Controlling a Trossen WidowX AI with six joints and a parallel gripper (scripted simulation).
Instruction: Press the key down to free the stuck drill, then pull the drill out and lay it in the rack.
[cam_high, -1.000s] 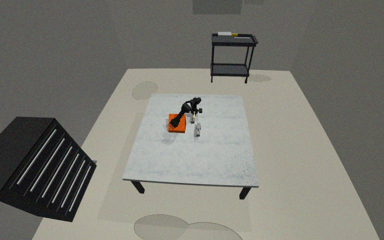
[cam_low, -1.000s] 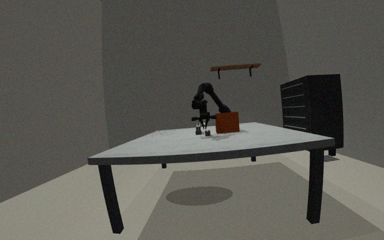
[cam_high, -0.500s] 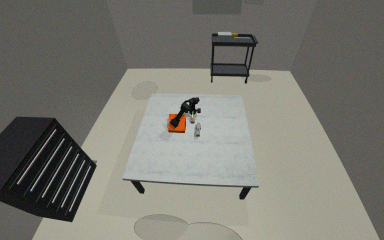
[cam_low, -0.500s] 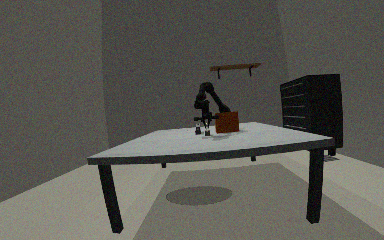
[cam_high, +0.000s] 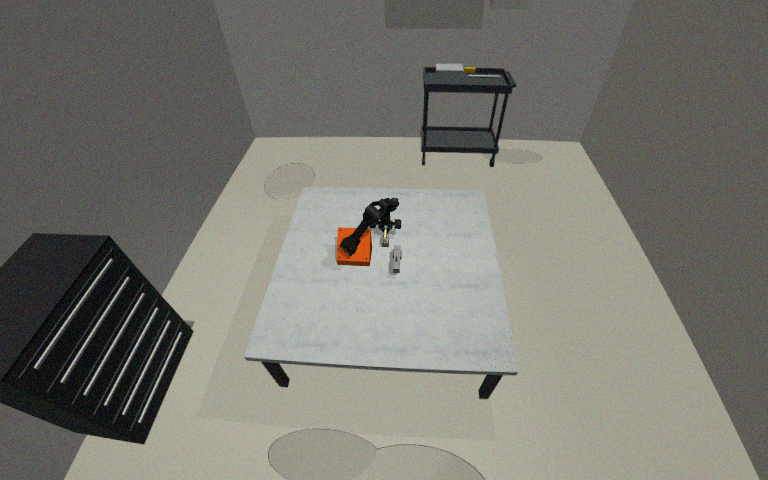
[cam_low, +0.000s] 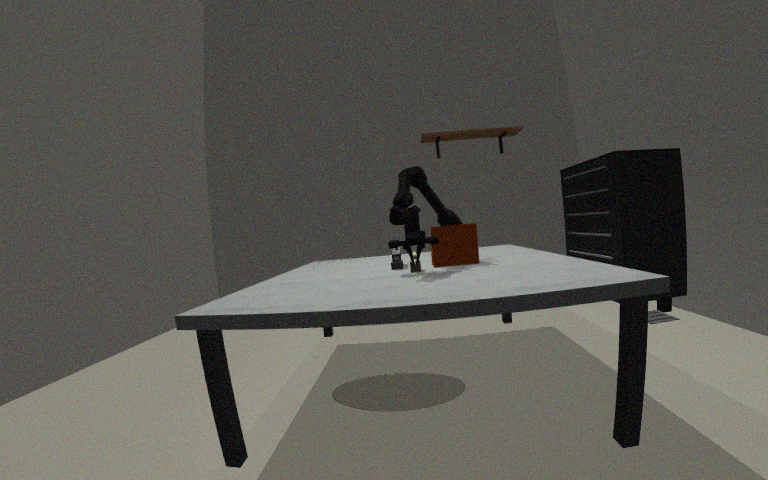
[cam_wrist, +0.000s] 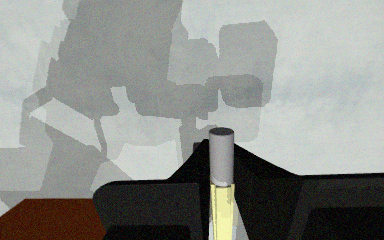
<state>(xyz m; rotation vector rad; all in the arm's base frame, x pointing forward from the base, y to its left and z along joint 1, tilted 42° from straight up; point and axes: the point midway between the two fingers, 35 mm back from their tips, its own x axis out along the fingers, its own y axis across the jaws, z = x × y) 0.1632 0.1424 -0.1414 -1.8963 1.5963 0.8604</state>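
The drill lies 40 mm to the right of my gripper tip, 40 mm above it and 10 mm ahead of it. Round my gripper tip: grey grooved block 50 mm to the right, 10 mm below, 10 mm ahead.
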